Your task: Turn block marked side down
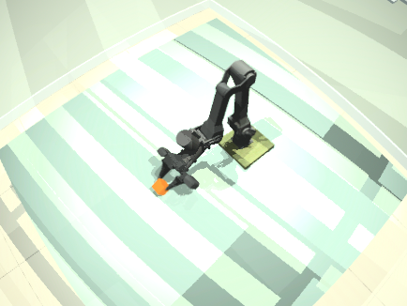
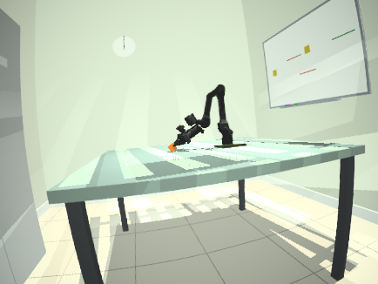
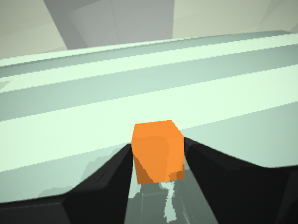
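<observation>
The orange block lies 1 cm below my gripper tip.
</observation>
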